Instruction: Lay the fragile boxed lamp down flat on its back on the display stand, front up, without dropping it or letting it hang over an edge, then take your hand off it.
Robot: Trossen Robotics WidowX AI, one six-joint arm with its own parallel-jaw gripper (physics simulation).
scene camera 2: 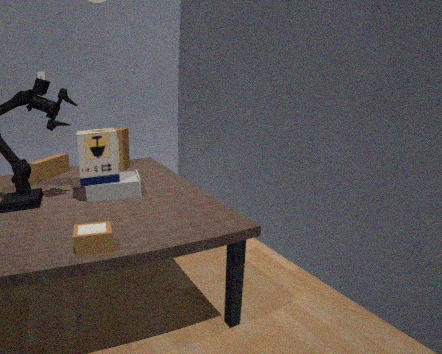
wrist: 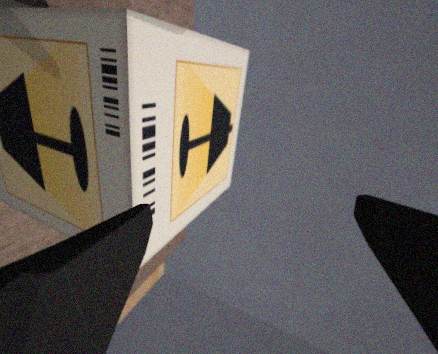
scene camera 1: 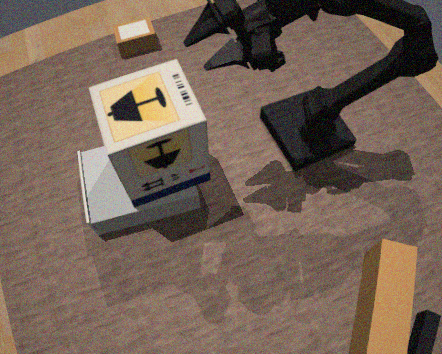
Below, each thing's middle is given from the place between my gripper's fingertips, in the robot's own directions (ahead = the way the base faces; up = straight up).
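Scene:
Boxed lamp (scene camera 1: 155,134): 190 mm below my hand, 100 mm ahead of it. Display stand (scene camera 1: 108,208): 330 mm below my hand, 170 mm ahead of it.

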